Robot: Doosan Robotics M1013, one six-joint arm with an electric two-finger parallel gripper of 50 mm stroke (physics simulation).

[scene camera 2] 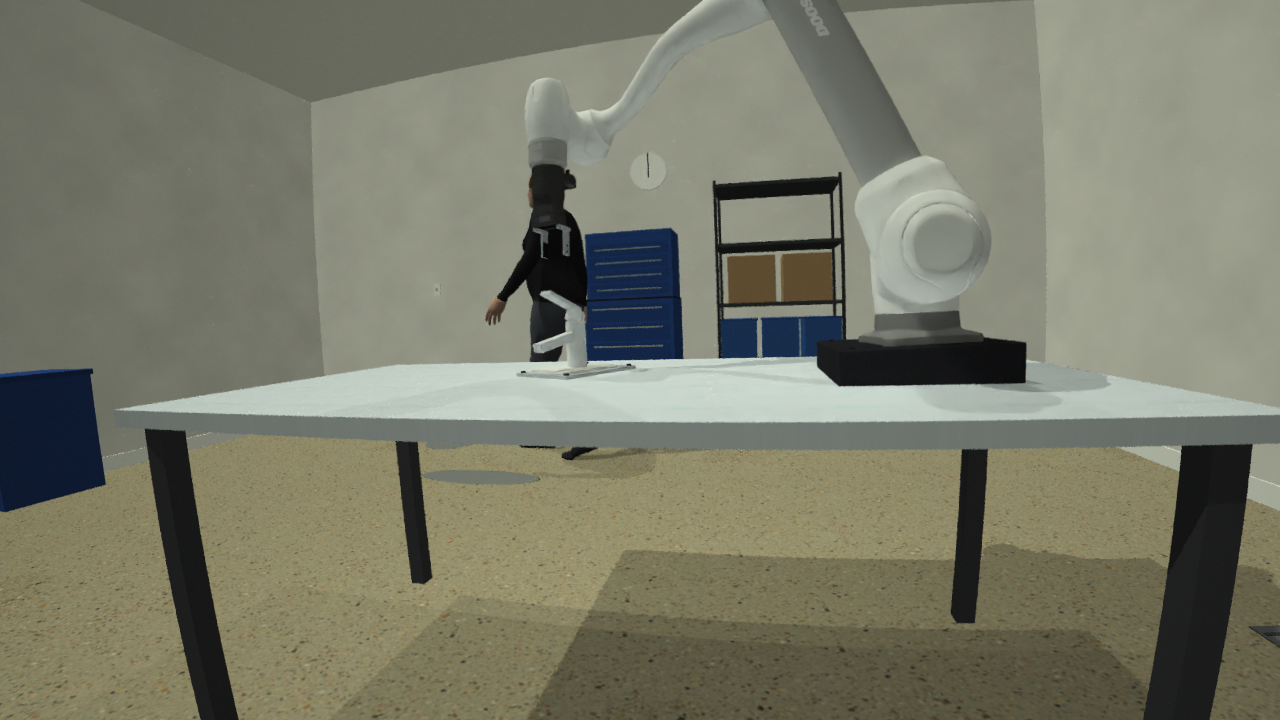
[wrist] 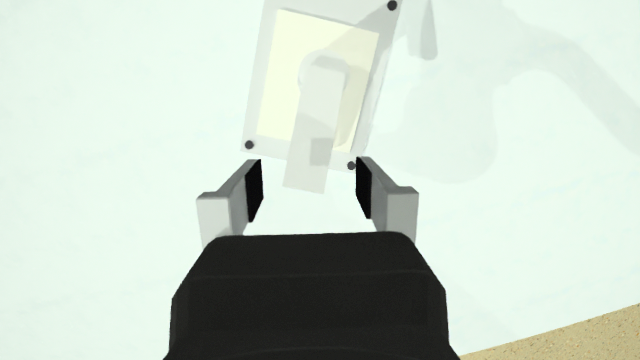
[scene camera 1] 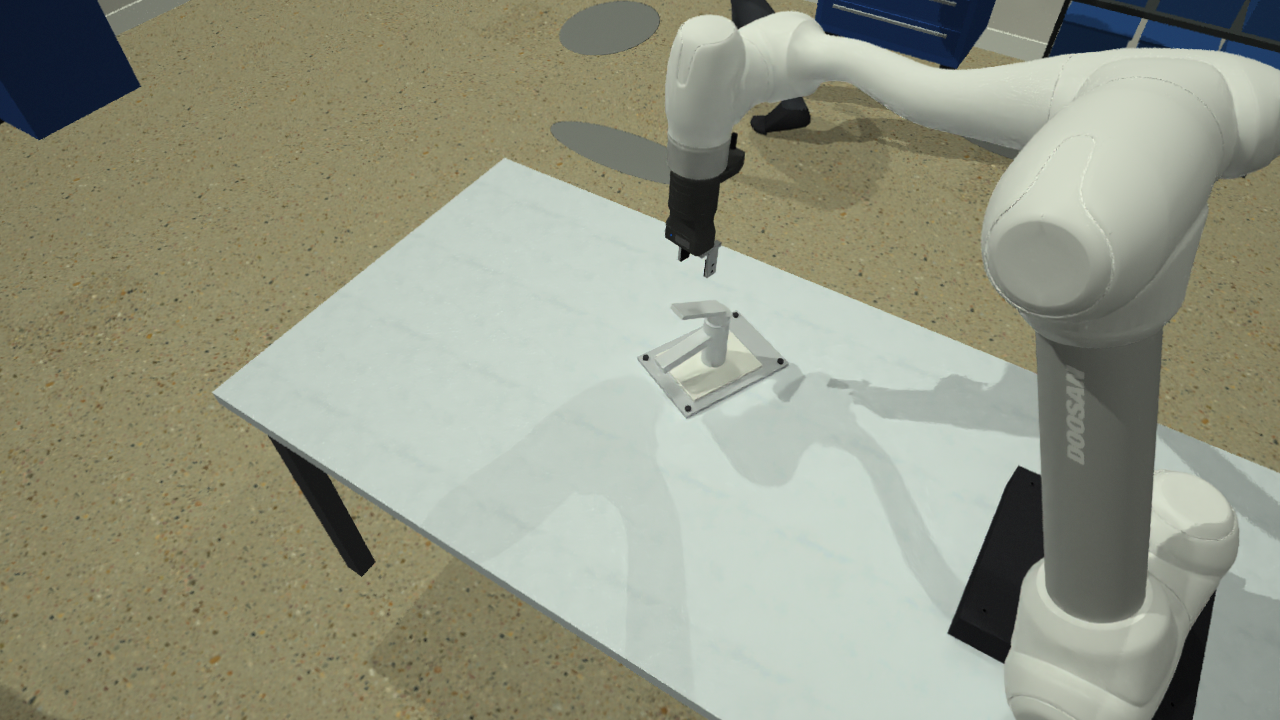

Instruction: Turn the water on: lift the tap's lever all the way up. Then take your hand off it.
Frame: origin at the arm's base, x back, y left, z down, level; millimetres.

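Where they show: gripper, fingertip midpoint: (scene camera 2: 555, 256) (wrist: 309, 177) (scene camera 1: 696, 266); arm's base, link origin: (scene camera 2: 916, 341).
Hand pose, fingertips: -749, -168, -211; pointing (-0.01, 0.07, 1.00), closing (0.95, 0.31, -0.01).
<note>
Each offset is from my fingertips to the top centre of the thing, as dx, dy, dz. "spot": to the spot under its first point. Level surfaces: height alone.
The white tap {spot: +40, -21, +199} (scene camera 1: 715, 345) (scene camera 2: 576, 343) stands upright on a light base plate (scene camera 1: 668, 392) (wrist: 258, 85) with dark bolts at its corners. Its flat lever {+8, -7, +80} (scene camera 1: 694, 310) (scene camera 2: 559, 300) (wrist: 315, 120) slants upward from the top of the tap, its free end higher than its root, above the spout {-6, +17, +177} (scene camera 1: 682, 350) (scene camera 2: 549, 343). My gripper (scene camera 1: 696, 261) (scene camera 2: 553, 254) (wrist: 309, 177) is open and empty. It hangs above the lever's free end, apart from it, with a visible gap in both scene views. In the wrist view the lever's end shows between the fingers, farther down.
The tap's plate lies on a pale table {dz +276} (scene camera 1: 402, 358) (scene camera 2: 716, 402). The robot's black base block (scene camera 1: 1002, 573) (scene camera 2: 921, 362) is at the right. A person in black (scene camera 2: 559, 268) is behind the table, near blue drawer cabinets (scene camera 2: 633, 295) and a shelf rack (scene camera 2: 778, 188).
</note>
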